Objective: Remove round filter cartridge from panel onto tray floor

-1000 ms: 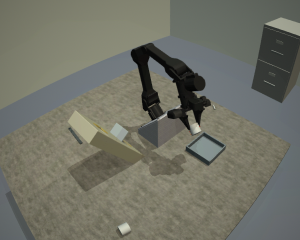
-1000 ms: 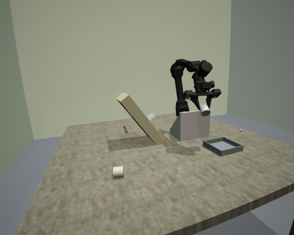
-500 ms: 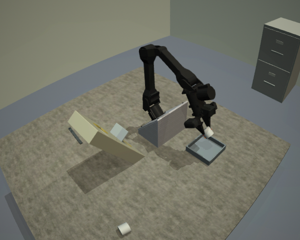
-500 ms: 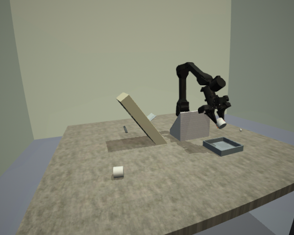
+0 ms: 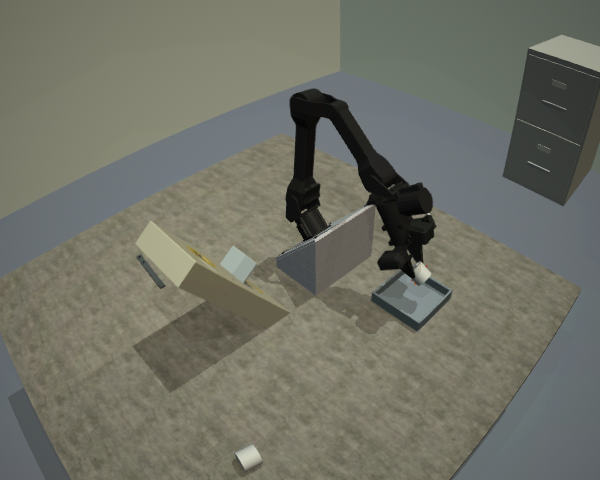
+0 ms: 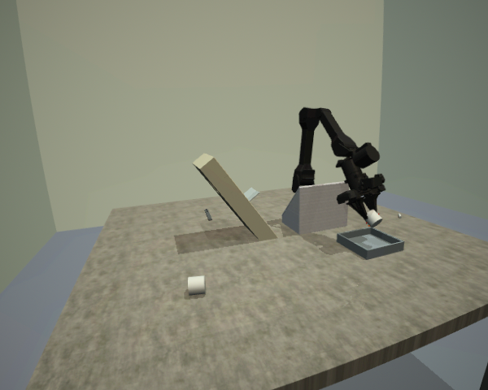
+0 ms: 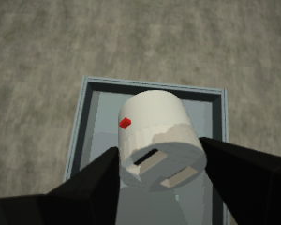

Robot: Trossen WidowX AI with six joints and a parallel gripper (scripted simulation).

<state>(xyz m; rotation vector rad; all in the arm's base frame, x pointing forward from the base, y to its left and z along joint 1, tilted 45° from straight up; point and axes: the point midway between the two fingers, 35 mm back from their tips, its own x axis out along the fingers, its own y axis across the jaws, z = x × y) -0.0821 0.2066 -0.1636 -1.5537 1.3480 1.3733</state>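
The white round filter cartridge is right at my gripper tip. The rest, counted from my gripper tip: beige service panel (400 mm ahead, 250 mm to the right, 50 mm above); then grey-blue tray (90 mm below).
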